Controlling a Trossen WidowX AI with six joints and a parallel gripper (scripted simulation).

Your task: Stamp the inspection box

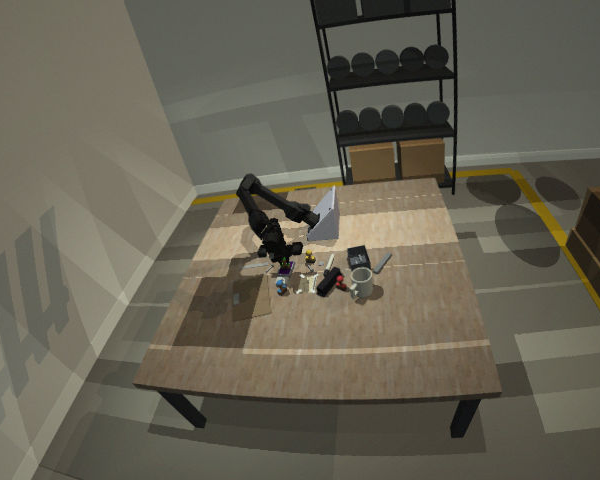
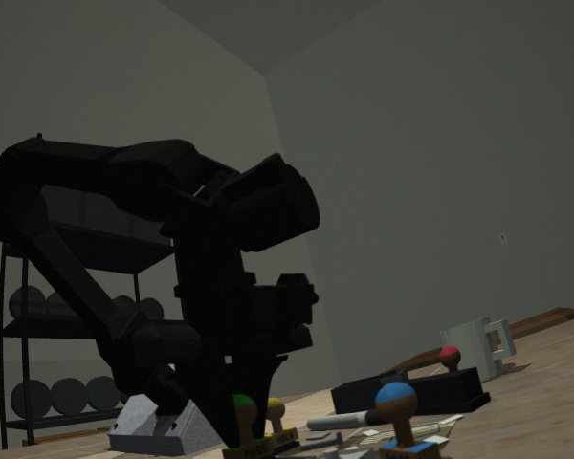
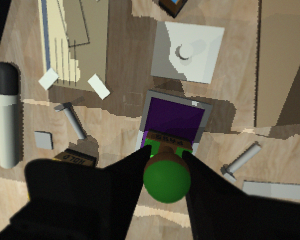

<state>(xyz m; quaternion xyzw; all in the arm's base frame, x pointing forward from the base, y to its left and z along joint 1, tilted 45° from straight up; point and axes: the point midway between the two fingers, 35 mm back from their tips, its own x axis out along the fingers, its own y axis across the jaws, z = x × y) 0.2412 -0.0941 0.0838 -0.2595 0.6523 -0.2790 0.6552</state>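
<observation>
Right now my gripper tip is right at the green-knobbed stamp. From my gripper tip the other things lie so: purple ink pad (30 mm below); blue-knobbed stamp (130 mm ahead, 20 mm below); yellow stamp (100 mm to the left, 50 mm behind, 20 mm below).
</observation>
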